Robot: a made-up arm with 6 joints.
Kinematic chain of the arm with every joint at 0, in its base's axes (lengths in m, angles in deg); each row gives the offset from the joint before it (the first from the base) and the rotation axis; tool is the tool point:
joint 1: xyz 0 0 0.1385 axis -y
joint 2: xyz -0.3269 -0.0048 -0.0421 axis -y
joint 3: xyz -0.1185 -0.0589 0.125 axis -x
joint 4: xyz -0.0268 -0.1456 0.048 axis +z
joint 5: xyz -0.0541 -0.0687 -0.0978 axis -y
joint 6: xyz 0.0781 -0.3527 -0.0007 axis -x
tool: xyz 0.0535 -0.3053 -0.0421
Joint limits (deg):
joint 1: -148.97..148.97
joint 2: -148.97..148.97
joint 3: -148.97..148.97
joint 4: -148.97..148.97
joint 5: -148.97..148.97
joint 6: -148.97..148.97
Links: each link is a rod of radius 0.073 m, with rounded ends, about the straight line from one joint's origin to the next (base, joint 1, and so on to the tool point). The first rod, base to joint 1, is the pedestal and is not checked.
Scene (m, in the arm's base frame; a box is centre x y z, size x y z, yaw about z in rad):
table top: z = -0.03
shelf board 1: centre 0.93 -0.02 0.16 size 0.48 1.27 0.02 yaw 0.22
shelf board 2: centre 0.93 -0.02 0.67 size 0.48 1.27 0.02 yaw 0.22
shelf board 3: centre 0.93 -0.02 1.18 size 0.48 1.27 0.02 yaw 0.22
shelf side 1: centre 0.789 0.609 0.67 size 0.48 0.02 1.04 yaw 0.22
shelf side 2: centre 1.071 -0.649 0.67 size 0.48 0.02 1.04 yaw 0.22
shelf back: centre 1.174 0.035 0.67 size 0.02 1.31 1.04 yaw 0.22
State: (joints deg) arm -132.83 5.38 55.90 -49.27 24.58 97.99
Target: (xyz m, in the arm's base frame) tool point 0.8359 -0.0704 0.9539
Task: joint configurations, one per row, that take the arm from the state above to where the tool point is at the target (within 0.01 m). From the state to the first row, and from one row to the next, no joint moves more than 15 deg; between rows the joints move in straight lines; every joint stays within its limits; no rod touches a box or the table.
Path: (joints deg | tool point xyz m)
1: -121.24 -2.66 54.58 -44.54 20.01 110.74 | 0.8554 -0.0547 0.4562
2: -109.65 -10.69 53.26 -39.80 15.44 123.48 | 0.7287 -0.0805 0.4581
3: -98.06 -18.73 51.93 -35.07 10.87 136.22 | 0.5930 -0.1135 0.4544
4: -86.47 -26.77 50.61 -30.34 6.30 148.97 | 0.4530 -0.1526 0.4467
5: -91.19 -11.91 47.17 -36.49 11.35 137.55 | 0.5271 -0.1444 0.5982
6: -95.91 2.96 43.73 -42.65 16.39 126.13 | 0.5505 -0.1424 0.7746
7: -100.63 17.82 40.29 -48.81 21.44 114.71 | 0.5110 -0.1431 0.9539
8: -107.81 19.84 45.71 -49.73 24.06 102.12 | 0.6219 -0.1106 0.9703
9: -114.98 21.86 51.13 -50.66 26.68 89.52 | 0.7298 -0.0861 0.9712
10: -122.16 23.88 56.55 -51.58 29.29 76.93 | 0.8359 -0.0704 0.9539

